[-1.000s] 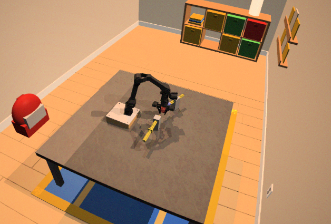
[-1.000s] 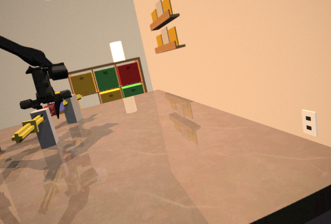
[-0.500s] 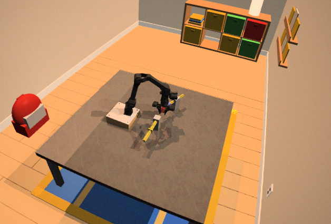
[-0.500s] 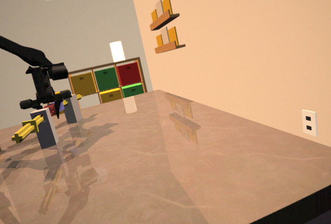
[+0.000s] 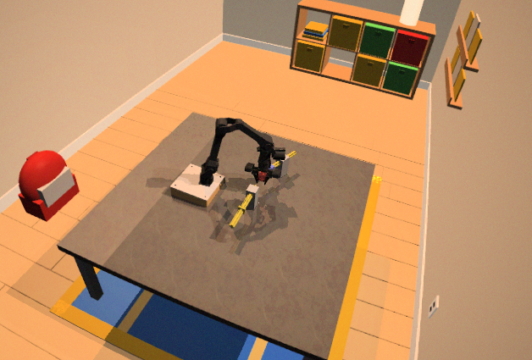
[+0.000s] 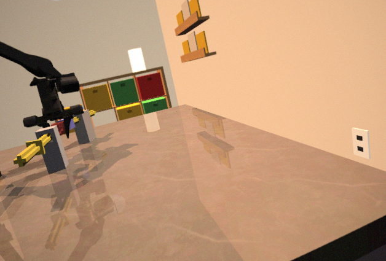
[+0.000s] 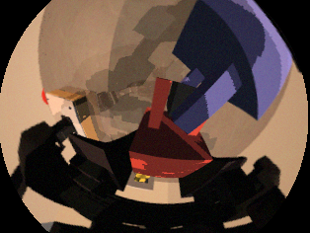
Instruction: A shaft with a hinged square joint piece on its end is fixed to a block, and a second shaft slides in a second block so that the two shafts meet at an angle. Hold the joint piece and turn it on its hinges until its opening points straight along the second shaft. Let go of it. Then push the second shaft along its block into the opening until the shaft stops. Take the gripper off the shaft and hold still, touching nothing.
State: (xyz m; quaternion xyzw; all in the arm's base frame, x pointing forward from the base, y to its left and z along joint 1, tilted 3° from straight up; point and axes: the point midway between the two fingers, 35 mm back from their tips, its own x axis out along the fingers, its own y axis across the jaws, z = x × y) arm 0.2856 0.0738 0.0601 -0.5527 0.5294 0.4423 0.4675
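The red square joint piece is 40 mm above my gripper tip and 30 mm to the left of it.
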